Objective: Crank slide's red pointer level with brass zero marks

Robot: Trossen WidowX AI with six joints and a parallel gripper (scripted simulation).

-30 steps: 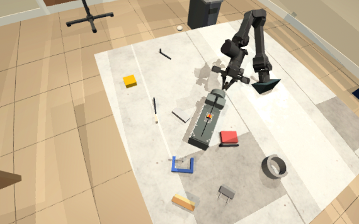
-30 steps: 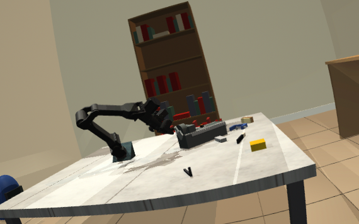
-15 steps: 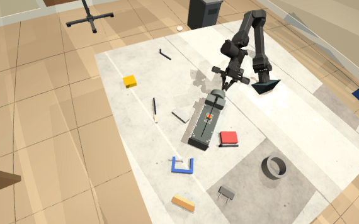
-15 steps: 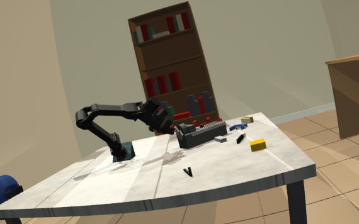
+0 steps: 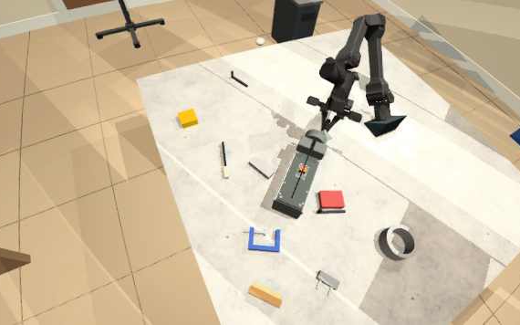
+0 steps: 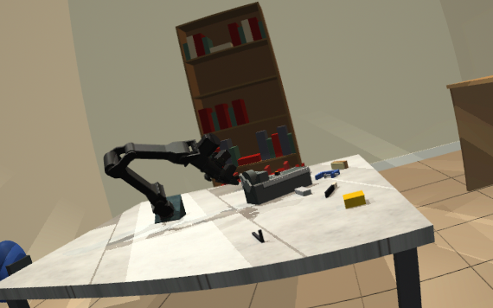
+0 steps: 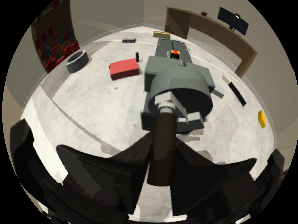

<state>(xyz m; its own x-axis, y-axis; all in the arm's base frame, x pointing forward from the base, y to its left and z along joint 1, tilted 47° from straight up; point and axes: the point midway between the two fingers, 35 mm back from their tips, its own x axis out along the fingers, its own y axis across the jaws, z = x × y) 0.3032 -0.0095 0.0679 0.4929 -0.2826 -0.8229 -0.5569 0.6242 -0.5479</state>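
Right now my gripper tip is 1 cm past the crank handle, 1 cm to the left of it and 2 cm below it. From my gripper tip the other things lie so: grey block (23 cm ahead, 3 cm to the right, 8 cm below); then red pointer (15 cm ahead, 8 cm to the left, 1 cm below); then red block (10 cm ahead, 19 cm to the left, 8 cm below).
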